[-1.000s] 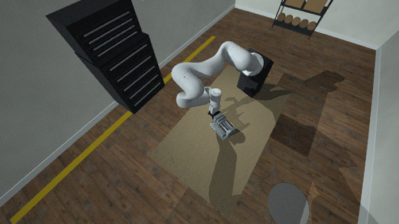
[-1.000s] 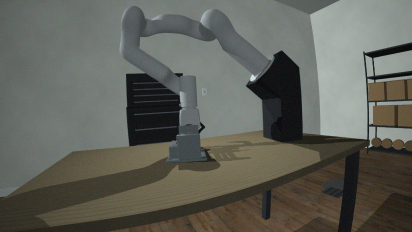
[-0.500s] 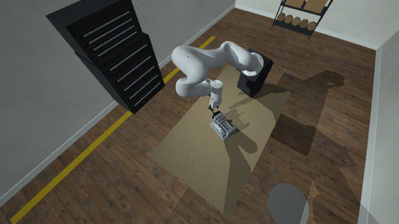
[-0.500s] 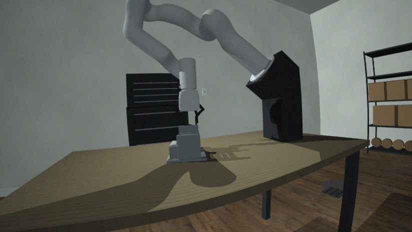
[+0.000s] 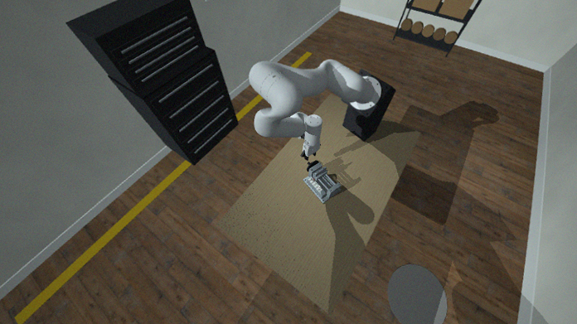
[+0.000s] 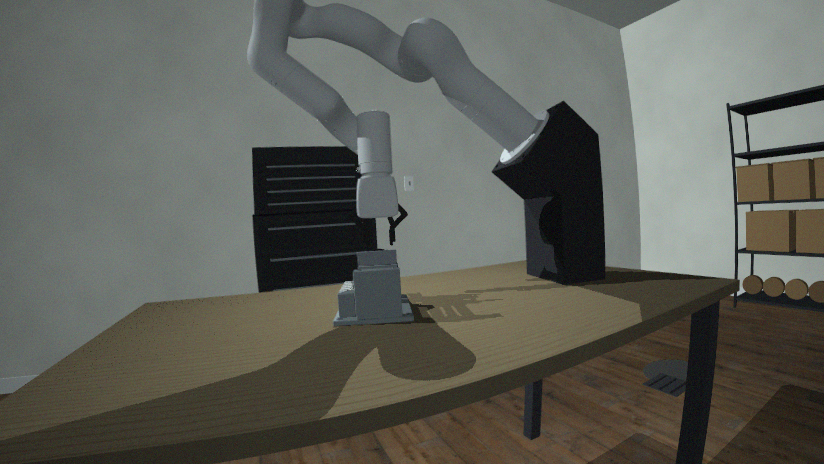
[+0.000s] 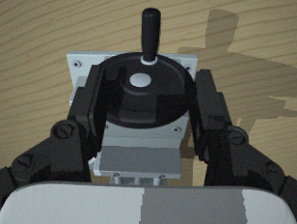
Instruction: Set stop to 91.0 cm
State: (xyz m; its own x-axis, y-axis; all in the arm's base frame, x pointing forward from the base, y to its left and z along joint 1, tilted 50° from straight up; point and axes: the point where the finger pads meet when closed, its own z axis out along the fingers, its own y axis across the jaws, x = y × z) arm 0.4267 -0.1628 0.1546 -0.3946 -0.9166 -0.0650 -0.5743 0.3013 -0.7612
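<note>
The black crank knob lies 10 mm ahead of my hand, 10 mm to the left of it and 100 mm below it.
</note>
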